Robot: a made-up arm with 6 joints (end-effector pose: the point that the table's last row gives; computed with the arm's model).
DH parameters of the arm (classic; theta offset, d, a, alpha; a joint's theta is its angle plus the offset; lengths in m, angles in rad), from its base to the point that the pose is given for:
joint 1: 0 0.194 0 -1.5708
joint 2: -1.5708 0 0.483 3.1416
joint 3: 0 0 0 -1.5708
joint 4: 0 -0.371 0 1.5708
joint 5: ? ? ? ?
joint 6: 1.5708 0 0 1.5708
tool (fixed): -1.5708 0 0 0
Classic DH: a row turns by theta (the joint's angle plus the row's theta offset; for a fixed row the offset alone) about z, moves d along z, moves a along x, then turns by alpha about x.
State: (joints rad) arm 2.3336 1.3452 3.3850 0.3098 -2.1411 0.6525
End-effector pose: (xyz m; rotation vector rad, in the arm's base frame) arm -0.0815 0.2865 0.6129 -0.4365 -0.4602 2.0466
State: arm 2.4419 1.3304 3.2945 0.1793 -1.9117 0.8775
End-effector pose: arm -0.1392 0.3050 0.6417 -0.3706 -0.9278 2.1041
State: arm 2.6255 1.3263 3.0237 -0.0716 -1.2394 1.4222
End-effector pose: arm -0.3040 0.3399 0.6803 0.0722 -1.7503 1.8114
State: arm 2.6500 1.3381 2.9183 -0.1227 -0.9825 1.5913
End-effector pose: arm -0.3586 0.3564 0.6765 0.2024 -1.8558 1.6184
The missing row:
joint 5: 0 0.146 0 -1.5708
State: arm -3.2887 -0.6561 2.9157 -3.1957 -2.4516 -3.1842
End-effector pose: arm 0.6004 -0.2363 0.4148 -0.3834 0.0229 2.9365
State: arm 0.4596 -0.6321 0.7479 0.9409 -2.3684 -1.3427
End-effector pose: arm -0.2584 -0.2238 0.9703 1.2806 0.4439 -1.0553
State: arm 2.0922 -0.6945 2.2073 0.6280 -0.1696 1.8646
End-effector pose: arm 0.4461 -0.5394 0.5699 0.3880 -0.6167 -0.7862
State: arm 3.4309 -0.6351 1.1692 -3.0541 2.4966 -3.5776
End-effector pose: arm 0.3865 -0.0367 0.9467 1.0905 -0.5501 -2.8431
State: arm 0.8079 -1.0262 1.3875 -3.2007 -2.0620 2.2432
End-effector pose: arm -0.5862 -0.4023 0.6846 -0.1230 1.6829 -0.2126
